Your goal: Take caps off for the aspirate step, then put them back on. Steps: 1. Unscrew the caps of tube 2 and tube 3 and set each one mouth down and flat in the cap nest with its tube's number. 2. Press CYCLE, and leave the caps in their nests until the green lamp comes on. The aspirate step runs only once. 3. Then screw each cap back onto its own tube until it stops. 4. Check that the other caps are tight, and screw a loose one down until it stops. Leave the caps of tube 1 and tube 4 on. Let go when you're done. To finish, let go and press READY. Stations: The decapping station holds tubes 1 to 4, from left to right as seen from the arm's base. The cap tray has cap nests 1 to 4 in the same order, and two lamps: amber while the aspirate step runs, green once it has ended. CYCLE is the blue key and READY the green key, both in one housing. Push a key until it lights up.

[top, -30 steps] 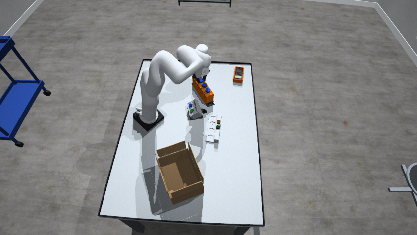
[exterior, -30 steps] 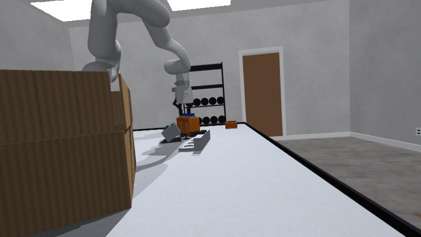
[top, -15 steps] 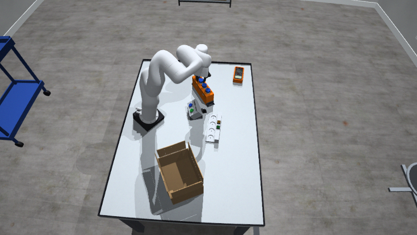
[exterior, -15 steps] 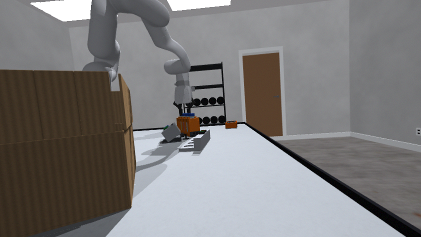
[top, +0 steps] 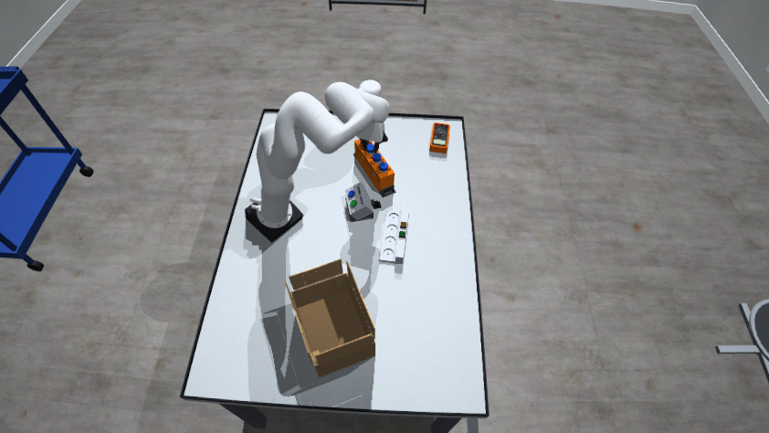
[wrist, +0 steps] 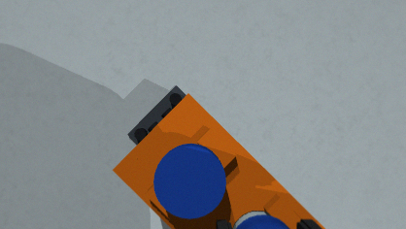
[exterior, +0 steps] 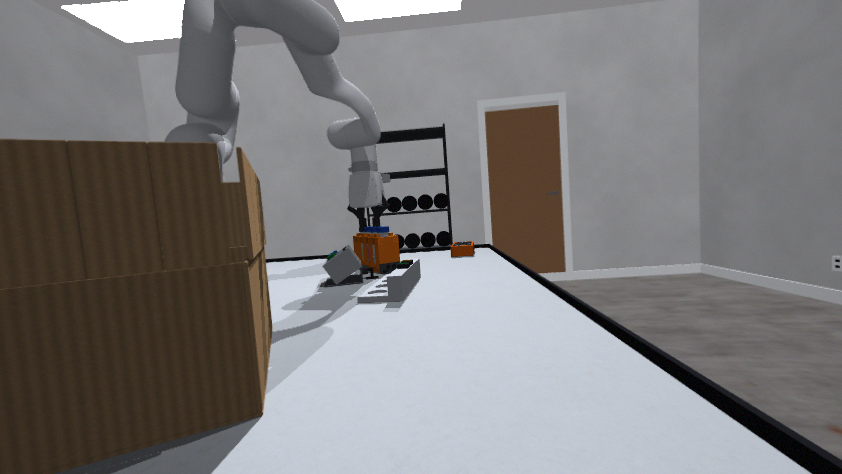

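My gripper is now 10 mm above the blue cap. From my hand the other things lie so: green key 30 mm behind, 230 mm to the right, 60 mm below; then blue key 50 mm behind, 190 mm to the right, 60 mm below; then grey key housing 20 mm behind, 210 mm to the right, 80 mm below.
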